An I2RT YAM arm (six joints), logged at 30 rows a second.
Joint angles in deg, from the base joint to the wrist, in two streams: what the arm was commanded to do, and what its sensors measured. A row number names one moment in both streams.
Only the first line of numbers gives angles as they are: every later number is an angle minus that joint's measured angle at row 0.
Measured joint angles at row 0: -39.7, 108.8, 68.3, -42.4, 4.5, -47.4
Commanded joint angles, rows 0 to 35: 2.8, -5.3, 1.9, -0.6, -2.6, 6.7; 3.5, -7.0, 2.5, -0.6, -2.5, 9.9; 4.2, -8.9, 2.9, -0.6, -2.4, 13.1; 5.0, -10.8, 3.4, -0.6, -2.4, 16.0; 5.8, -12.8, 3.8, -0.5, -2.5, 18.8; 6.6, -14.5, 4.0, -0.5, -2.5, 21.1; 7.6, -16.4, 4.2, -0.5, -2.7, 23.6; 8.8, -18.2, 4.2, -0.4, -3.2, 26.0; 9.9, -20.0, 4.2, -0.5, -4.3, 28.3; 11.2, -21.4, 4.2, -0.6, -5.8, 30.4; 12.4, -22.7, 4.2, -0.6, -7.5, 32.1; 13.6, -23.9, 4.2, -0.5, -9.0, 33.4; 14.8, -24.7, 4.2, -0.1, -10.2, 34.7; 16.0, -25.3, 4.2, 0.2, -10.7, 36.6; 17.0, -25.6, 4.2, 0.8, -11.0, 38.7; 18.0, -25.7, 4.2, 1.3, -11.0, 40.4; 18.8, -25.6, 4.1, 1.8, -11.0, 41.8; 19.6, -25.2, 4.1, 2.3, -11.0, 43.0; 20.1, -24.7, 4.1, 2.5, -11.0, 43.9; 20.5, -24.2, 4.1, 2.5, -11.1, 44.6; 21.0, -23.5, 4.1, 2.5, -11.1, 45.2; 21.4, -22.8, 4.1, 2.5, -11.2, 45.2; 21.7, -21.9, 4.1, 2.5, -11.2, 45.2; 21.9, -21.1, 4.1, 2.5, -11.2, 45.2; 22.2, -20.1, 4.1, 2.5, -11.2, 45.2; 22.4, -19.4, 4.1, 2.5, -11.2, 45.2; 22.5, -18.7, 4.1, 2.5, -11.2, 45.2; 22.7, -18.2, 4.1, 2.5, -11.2, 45.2; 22.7, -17.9, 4.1, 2.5, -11.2, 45.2; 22.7, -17.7, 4.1, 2.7, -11.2, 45.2; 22.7, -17.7, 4.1, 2.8, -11.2, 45.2; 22.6, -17.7, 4.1, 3.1, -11.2, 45.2; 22.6, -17.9, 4.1, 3.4, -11.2, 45.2; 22.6, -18.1, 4.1, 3.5, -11.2, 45.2; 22.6, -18.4, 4.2, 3.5, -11.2, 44.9; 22.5, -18.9, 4.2, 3.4, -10.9, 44.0
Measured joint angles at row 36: 22.4, -17.6, 3.6, 3.4, -10.5, 44.6
